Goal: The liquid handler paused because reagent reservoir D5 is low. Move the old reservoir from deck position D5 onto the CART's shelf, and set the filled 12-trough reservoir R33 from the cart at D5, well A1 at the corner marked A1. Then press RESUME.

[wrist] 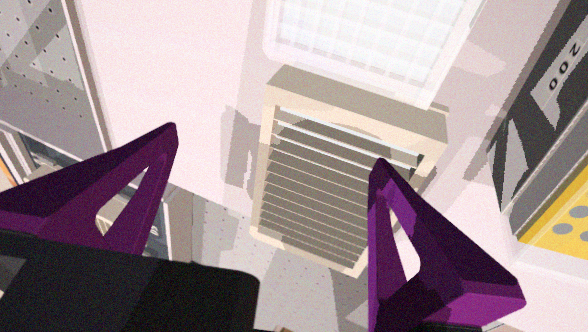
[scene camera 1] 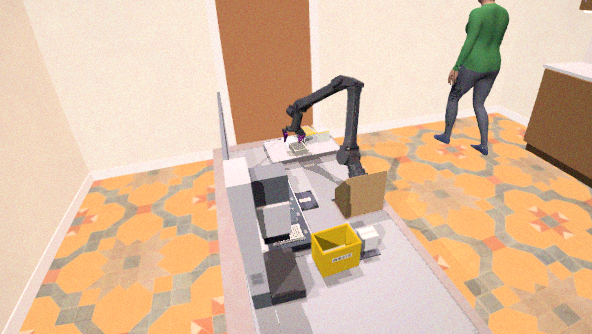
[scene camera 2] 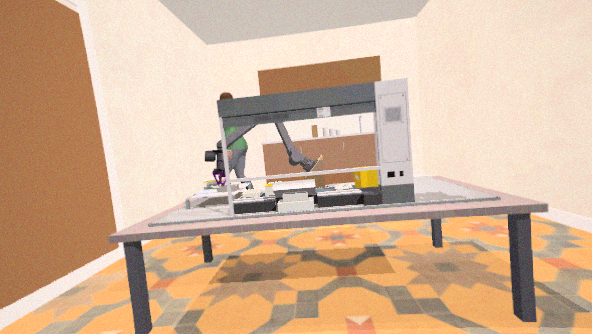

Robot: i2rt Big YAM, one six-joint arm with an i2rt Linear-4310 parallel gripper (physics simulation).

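Frame: origin at the arm's base, x left, y back, z up, level; centimetres.
Where they show: gripper, fingertip midpoint: [wrist: 277, 149] [scene camera 1: 291, 142] [scene camera 2: 220, 185]; arm's base, origin of the base link: [scene camera 1: 358, 180].
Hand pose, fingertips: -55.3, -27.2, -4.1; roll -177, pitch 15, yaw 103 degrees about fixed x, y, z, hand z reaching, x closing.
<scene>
Things, the pixels of their centre, and the offset from my fingertips, as dx, dy, dz. "spot": a spot on its surface instead.
- beige reservoir, body centre: [wrist: 328, 184] [scene camera 1: 298, 147] [scene camera 2: 228, 188] +3.0, +3.6, -2.7
- white cart, surface spot: [wrist: 165, 75] [scene camera 1: 278, 152] spot: +3.2, -8.8, -4.3
- beige ribbed piece, surface spot: [wrist: 107, 215] spot: +23.3, -13.2, -2.6
- clear gridded box, surface spot: [wrist: 360, 40] spot: -5.0, +0.9, -3.5
- dark box marked 200, surface spot: [wrist: 562, 65] spot: -8.4, +7.5, -2.2
- yellow rack part, surface spot: [wrist: 555, 235] spot: -5.3, +9.0, +2.8
- yellow waste bin, body centre: [scene camera 1: 335, 250] [scene camera 2: 367, 179] +90.7, +7.7, -3.5
A beige reservoir [wrist: 315, 200] [scene camera 1: 298, 148] with a row of narrow troughs sits on the white cart [wrist: 165, 75] [scene camera 1: 278, 152]. No R33 or A1 marking can be read on it. My gripper [wrist: 277, 149] [scene camera 1: 294, 139] [scene camera 2: 219, 179] is open and empty above the cart. In the wrist view its right fingertip overlaps the reservoir's right side, and its left fingertip is well out to the left. The liquid handler [scene camera 1: 240, 200] [scene camera 2: 300, 96] stands on the table. A beige ribbed piece [wrist: 107, 215] shows partly through the left finger's opening. Position D5 and the RESUME button cannot be made out.
A clear gridded box [wrist: 360, 40] stands right behind the reservoir. A dark box marked 200 [wrist: 562, 65] and a yellow rack part [wrist: 555, 235] are at the right. A yellow waste bin [scene camera 1: 335, 250] [scene camera 2: 366, 177], a cardboard piece [scene camera 1: 367, 195] and a person [scene camera 1: 487, 40] [scene camera 2: 236, 140] also show.
</scene>
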